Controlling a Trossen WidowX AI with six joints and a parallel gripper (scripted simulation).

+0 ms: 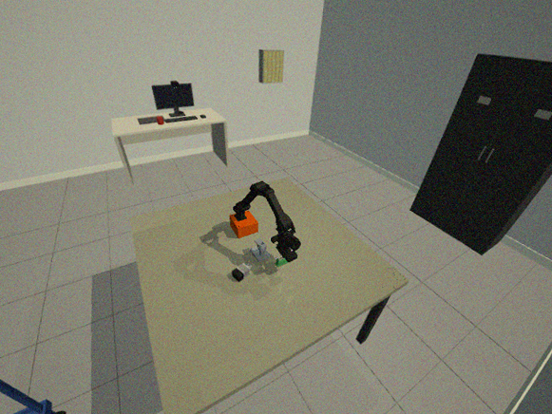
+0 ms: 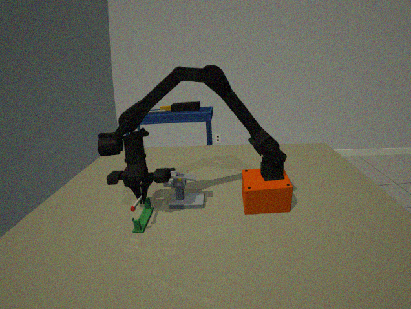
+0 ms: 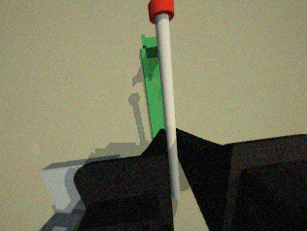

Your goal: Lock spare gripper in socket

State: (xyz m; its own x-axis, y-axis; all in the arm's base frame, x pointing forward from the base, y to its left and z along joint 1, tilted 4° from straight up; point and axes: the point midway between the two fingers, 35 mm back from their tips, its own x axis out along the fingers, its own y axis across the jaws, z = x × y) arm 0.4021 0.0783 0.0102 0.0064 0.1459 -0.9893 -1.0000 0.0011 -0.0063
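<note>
Now: gripper tip 20 mm to the right of the green cradle and 20 mm above it. Also, from my gripper tip: socket (120 mm behind, 80 mm to the right, 10 mm above); spare gripper (40 mm behind, 240 mm to the right, 20 mm below).
</note>
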